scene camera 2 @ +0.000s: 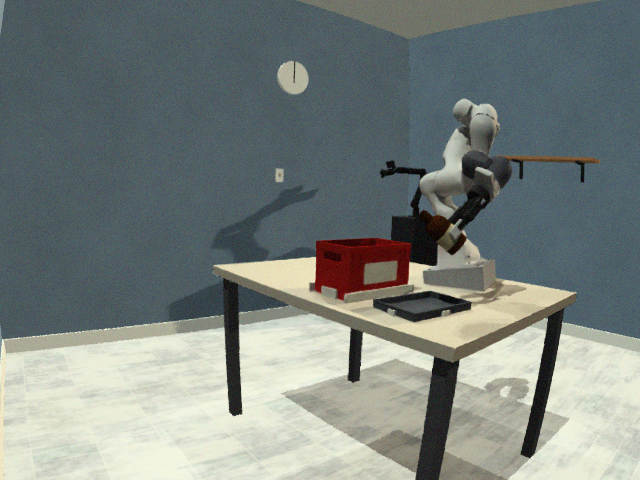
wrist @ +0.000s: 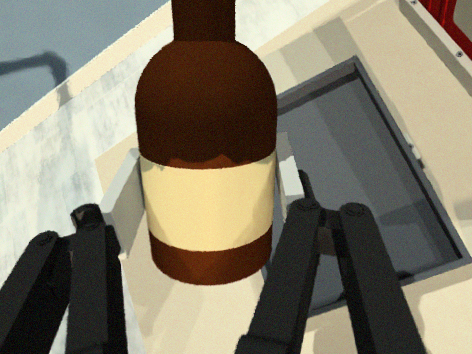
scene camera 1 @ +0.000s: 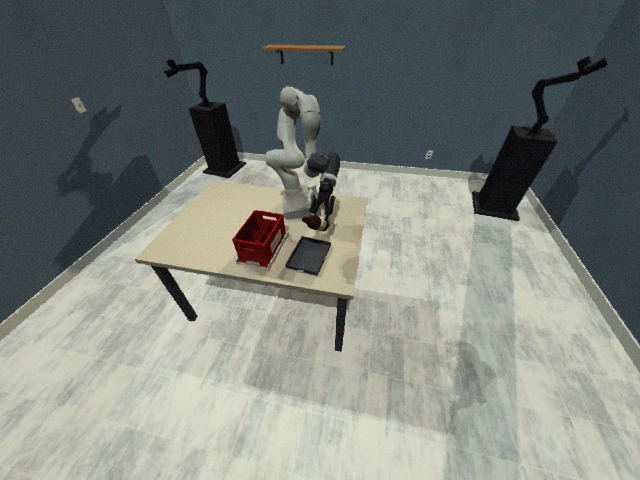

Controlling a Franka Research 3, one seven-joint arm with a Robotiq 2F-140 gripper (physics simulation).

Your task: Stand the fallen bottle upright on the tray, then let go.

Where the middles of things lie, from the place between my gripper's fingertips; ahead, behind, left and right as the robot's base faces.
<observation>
The brown bottle (scene camera 2: pixel 438 227) is 2 cm above my hand and 1 cm to the right of it.
</observation>
